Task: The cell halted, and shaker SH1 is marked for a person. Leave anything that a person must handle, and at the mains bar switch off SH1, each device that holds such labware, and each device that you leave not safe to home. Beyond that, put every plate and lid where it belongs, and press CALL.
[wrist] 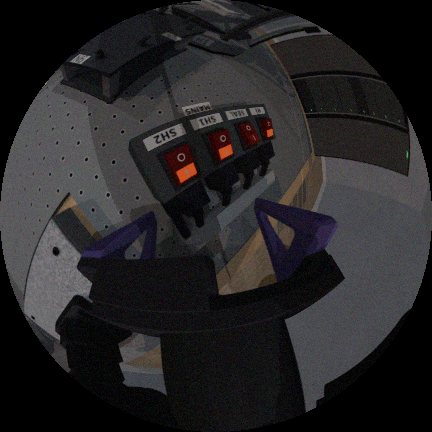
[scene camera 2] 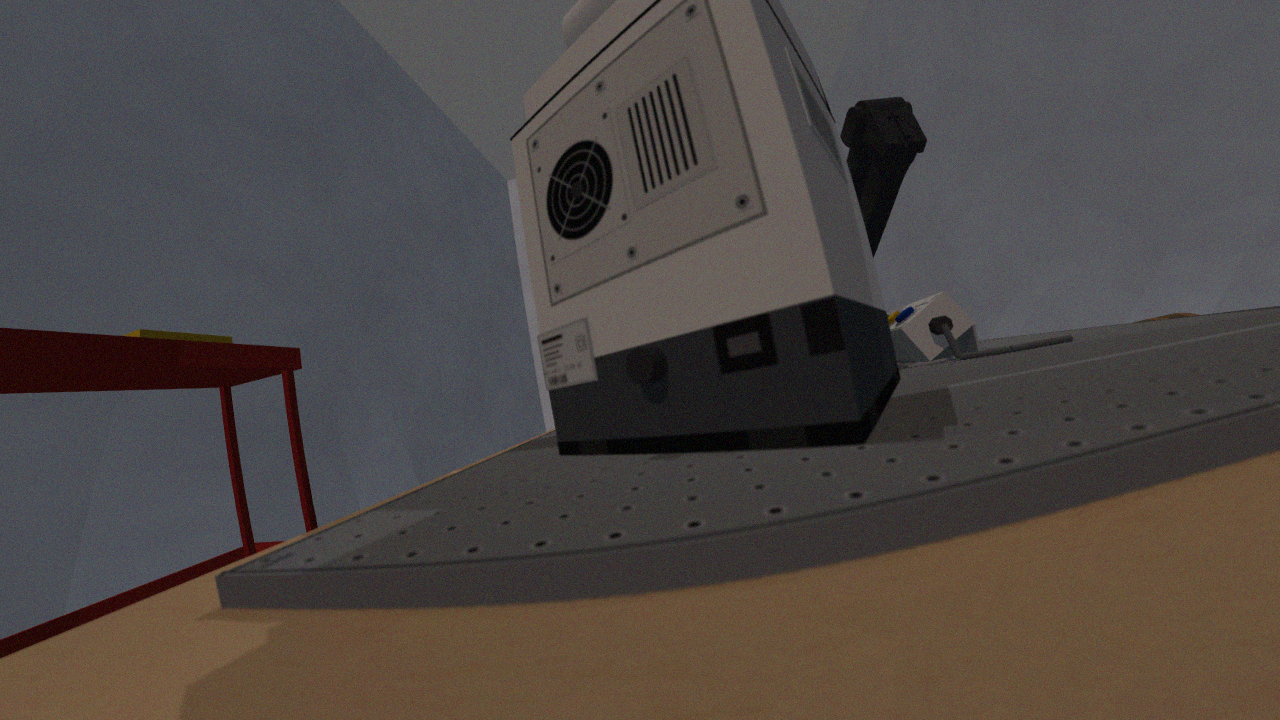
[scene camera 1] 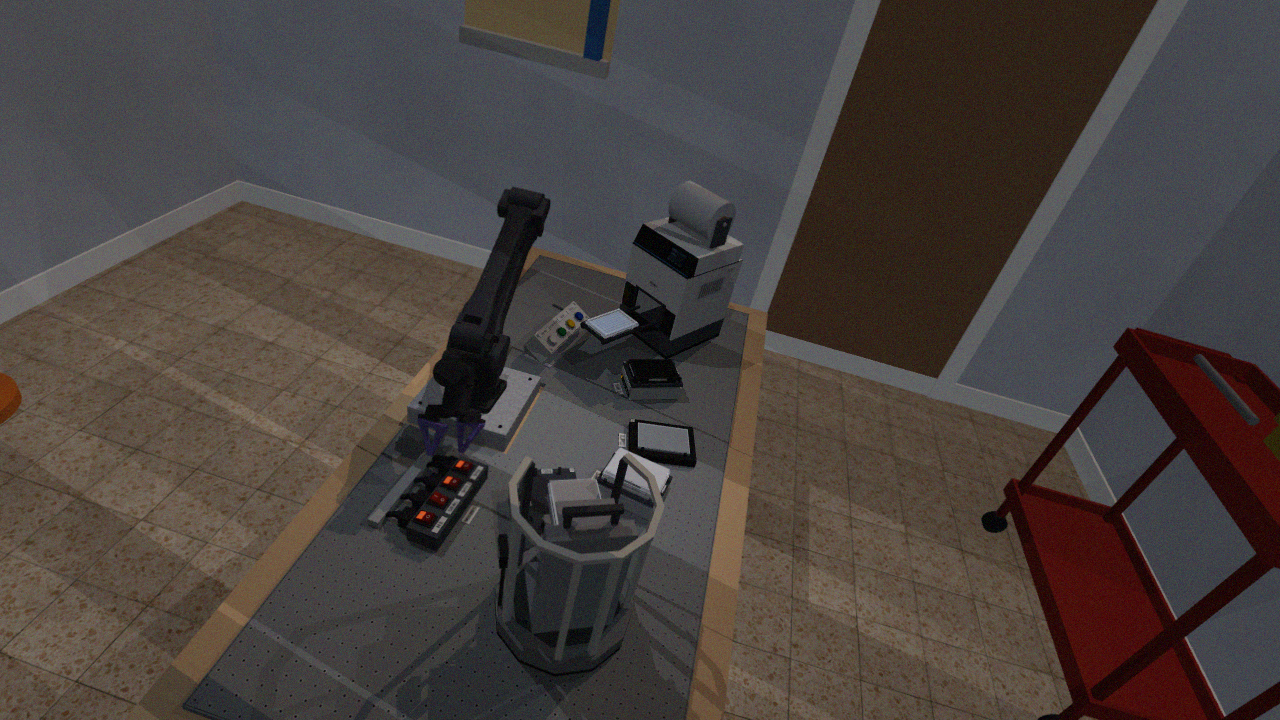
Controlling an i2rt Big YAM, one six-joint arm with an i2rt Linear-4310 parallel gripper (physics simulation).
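Frame: origin at the arm's base, x ahead, y right, z down, level; millimetres.
Seen in the pictures: gripper, between the fingertips: [wrist: 204,209] [scene camera 1: 446,453]; arm's base, origin of its link: [wrist: 87,326] [scene camera 1: 481,394].
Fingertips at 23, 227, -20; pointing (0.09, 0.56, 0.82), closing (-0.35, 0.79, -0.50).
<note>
Offsets run from my fingertips to a thing's top centre, as dx, dy, dz. "pt": to the spot under its first point.
My gripper [scene camera 1: 449,450] [wrist: 204,209] is open and empty, above the cable side of the mains bar [scene camera 1: 417,534] [wrist: 146,172]. In the wrist view the SH2 switch @[+43, +7, +5] [wrist: 180,165], the SH1 switch @[+41, +57, +5] [wrist: 221,145] and the H1 switch @[+36, +157, +5] [wrist: 267,128] are lit orange; the SEAL switch @[+39, +107, +5] [wrist: 248,134] is dark. A pale plate @[+199, -583, -58] [scene camera 1: 612,323] sits on the extended carrier of the white sealer @[+340, -803, -398] [scene camera 1: 689,277] [scene camera 2: 680,268]. A dark device @[+350, -490, -12] [scene camera 1: 651,378] and a black holder with a pale plate @[+428, -284, +28] [scene camera 1: 664,438] stand along the right side. White labware [scene camera 1: 637,472] lies beside them. The button box @[+55, -563, -26] [scene camera 1: 561,331] [scene camera 2: 935,326] stands behind the arm base.
A tall pale cage-like rack @[+343, +220, -285] [scene camera 1: 586,555] with a pale block @[+333, +198, -205] [scene camera 1: 573,494] inside its top stands right of the mains bar. A dark stand labelled N6 @[pt +168, -5, +13] [wrist: 117,72] shows in the wrist view. A red cart [scene camera 1: 1072,420] [scene camera 2: 259,365] stands off the table.
</note>
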